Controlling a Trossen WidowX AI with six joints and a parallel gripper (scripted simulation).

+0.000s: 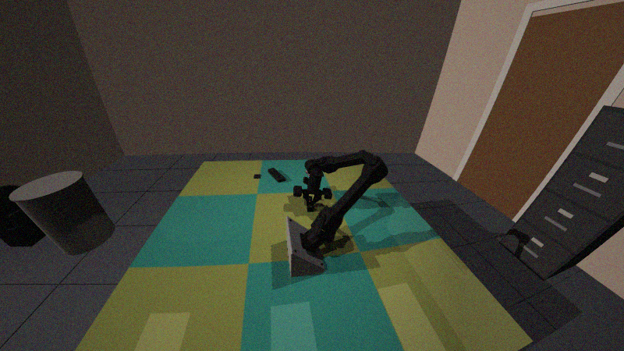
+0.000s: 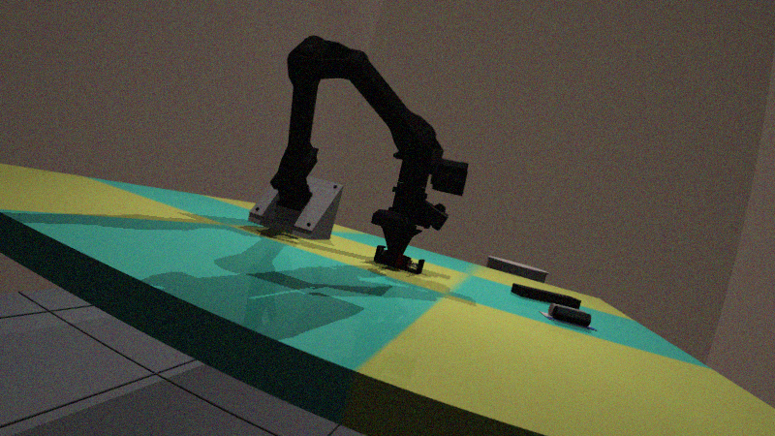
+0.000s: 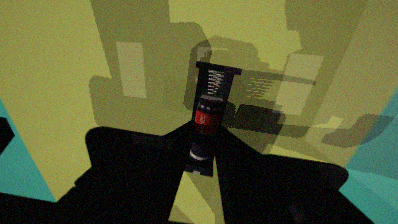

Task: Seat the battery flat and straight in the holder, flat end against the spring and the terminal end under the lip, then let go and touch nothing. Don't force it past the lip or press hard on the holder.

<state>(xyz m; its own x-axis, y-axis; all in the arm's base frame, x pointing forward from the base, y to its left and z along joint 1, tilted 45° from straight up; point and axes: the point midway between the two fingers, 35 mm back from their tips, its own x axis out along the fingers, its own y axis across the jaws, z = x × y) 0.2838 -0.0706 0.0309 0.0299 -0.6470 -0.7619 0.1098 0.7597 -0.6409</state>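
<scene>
Now: gripper tip 10 mm below the battery. The rest, counted from my gripper tip: black bar 330 mm ahead, 160 mm to the left, 10 mm above.
</scene>
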